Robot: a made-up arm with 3 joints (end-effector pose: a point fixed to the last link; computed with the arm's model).
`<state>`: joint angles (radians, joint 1 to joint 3).
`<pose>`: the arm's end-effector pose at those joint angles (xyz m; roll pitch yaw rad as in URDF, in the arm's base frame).
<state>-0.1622 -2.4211 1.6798</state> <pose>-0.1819 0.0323 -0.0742 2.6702 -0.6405 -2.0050</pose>
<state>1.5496 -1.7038 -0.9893</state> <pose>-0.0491 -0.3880 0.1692 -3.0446 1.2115 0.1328</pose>
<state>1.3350 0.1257 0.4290</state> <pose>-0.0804 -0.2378 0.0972 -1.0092 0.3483 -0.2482</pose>
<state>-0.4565 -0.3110 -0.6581</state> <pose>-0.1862 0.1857 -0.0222 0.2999 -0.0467 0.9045</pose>
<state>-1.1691 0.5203 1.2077</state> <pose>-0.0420 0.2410 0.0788 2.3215 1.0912 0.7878</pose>
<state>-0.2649 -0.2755 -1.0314</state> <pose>-0.2179 0.1229 -0.0570 0.1313 0.1773 1.3064</pose>
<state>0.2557 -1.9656 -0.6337</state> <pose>-0.1205 -0.0642 -0.1627 -1.6310 -0.0467 1.1404</pose>
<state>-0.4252 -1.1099 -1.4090</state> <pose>-0.1937 0.1650 -0.1276 -0.7319 0.3017 1.1462</pose>
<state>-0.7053 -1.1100 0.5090</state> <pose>-0.1174 0.2184 0.0259 0.8797 -0.4901 -0.6153</pose>
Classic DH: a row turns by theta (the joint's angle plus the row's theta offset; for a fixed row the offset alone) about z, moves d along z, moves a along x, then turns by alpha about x. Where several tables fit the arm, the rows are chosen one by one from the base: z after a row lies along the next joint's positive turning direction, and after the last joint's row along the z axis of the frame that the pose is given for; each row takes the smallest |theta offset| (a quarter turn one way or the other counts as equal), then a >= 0, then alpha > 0; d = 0 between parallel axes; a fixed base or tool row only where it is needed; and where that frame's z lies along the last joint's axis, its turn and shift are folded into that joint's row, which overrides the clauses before.
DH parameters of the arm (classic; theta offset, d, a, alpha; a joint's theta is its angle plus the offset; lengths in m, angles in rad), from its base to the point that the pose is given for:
base (fixed): 1.5586 0.1815 -0.0012 -1.2929
joint 1: 1.5508 0.0516 0.287 1.8442
joint 2: 1.2977 -0.0271 0.0357 1.5153
joint 3: -1.4924 -0.0388 -0.0726 2.6099
tool (fixed): 2.2898 -0.0116 0 0

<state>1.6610 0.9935 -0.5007</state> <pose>-0.0802 -0.2187 0.1755 -1.9390 1.0223 -1.5299</pose>
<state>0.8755 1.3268 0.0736</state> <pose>-0.0797 -0.1593 0.0068 -1.4937 1.2965 -1.7755</pose>
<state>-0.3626 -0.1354 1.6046</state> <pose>-0.1022 0.0585 -0.0404 0.6459 0.6193 -1.1509</pose>
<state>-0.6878 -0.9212 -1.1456</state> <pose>-0.1811 0.2564 -0.0462 -0.3571 -0.1184 1.0312</pose>
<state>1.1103 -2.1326 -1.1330</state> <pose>-0.0471 -0.3417 0.0241 -2.6696 0.9168 0.7519</pose>
